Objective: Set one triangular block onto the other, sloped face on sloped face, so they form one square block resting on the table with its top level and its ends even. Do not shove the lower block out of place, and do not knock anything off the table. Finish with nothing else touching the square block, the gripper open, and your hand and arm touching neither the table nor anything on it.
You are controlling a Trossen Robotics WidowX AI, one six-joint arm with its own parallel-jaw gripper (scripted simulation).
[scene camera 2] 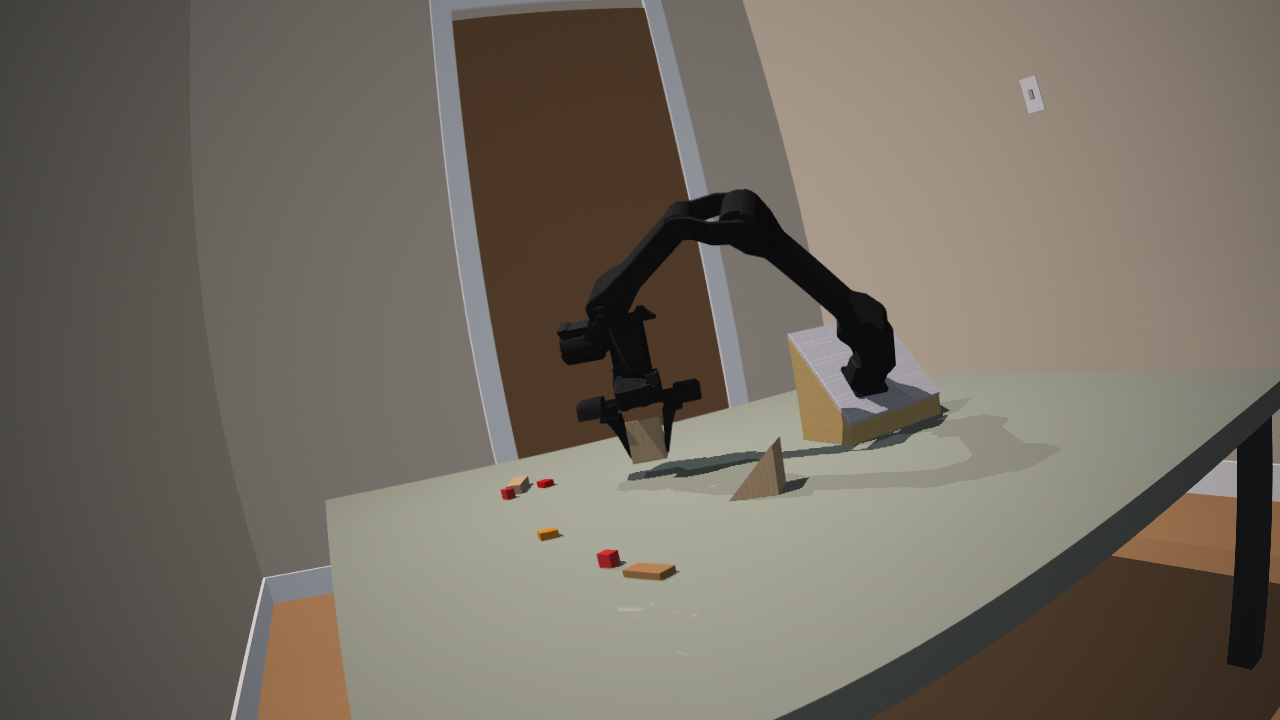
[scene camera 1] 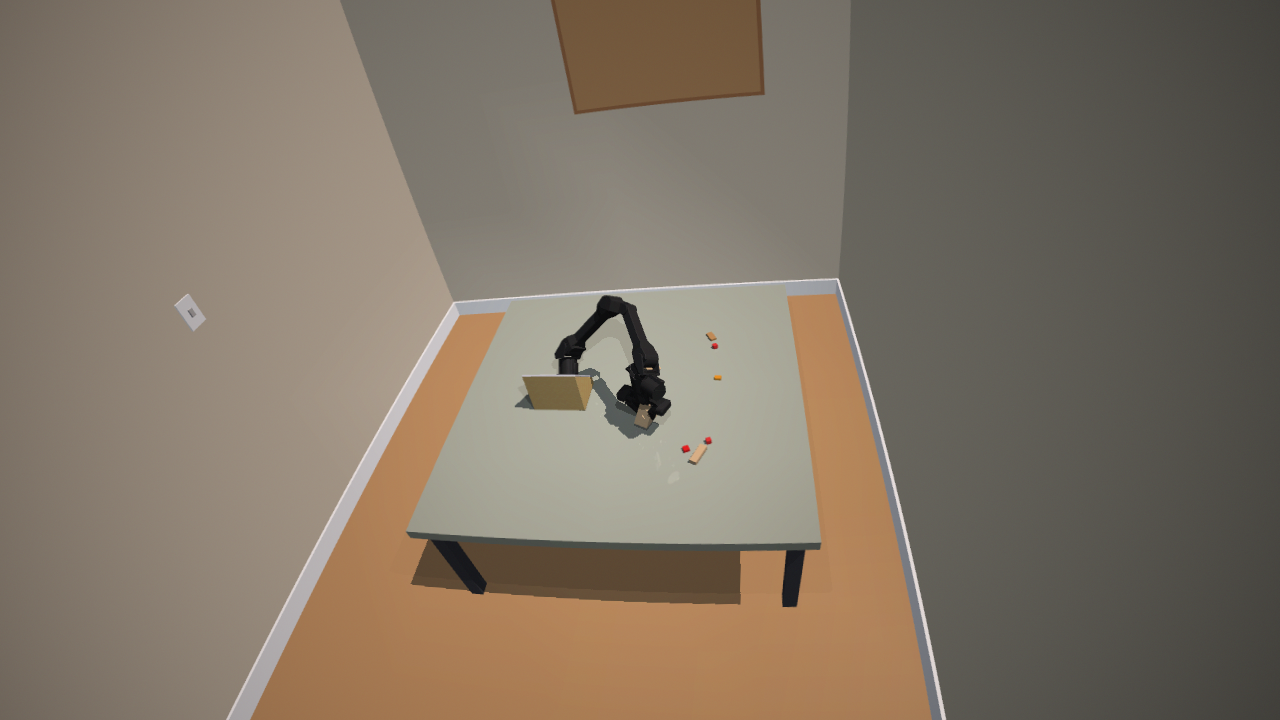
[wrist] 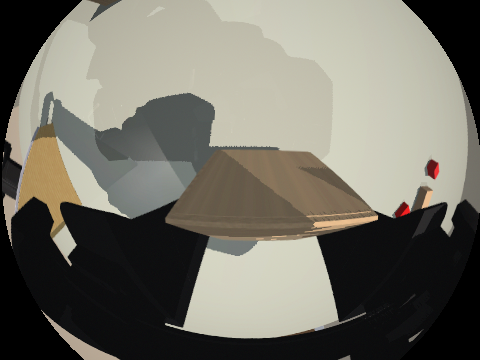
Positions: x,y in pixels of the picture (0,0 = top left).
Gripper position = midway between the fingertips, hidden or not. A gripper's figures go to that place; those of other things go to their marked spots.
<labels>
My gripper [scene camera 2: 650,455]: 130 cm from the lens. A flat tan slab [scene camera 2: 646,571]: 80 cm from the lens.
</labels>
